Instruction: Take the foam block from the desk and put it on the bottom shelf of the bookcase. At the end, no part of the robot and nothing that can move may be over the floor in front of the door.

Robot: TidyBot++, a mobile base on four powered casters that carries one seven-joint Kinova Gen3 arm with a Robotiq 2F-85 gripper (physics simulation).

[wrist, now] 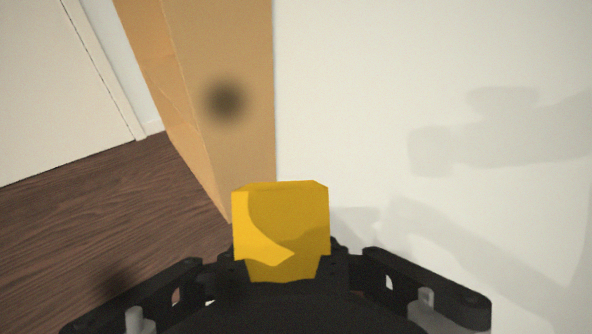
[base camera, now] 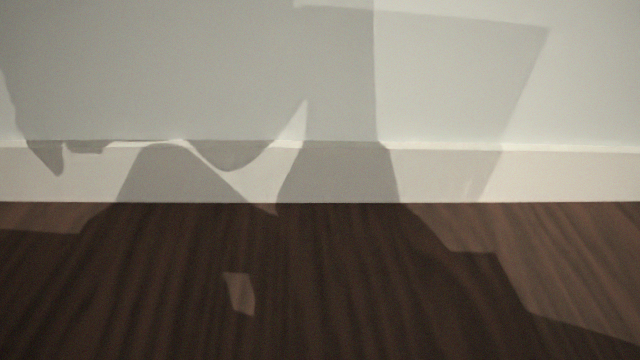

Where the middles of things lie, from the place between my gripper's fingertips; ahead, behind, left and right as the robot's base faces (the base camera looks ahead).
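I find the yellow foam block (wrist: 281, 229) 10 mm behind my hand and 20 mm to the right of it, and the block is also 20 mm above my hand.
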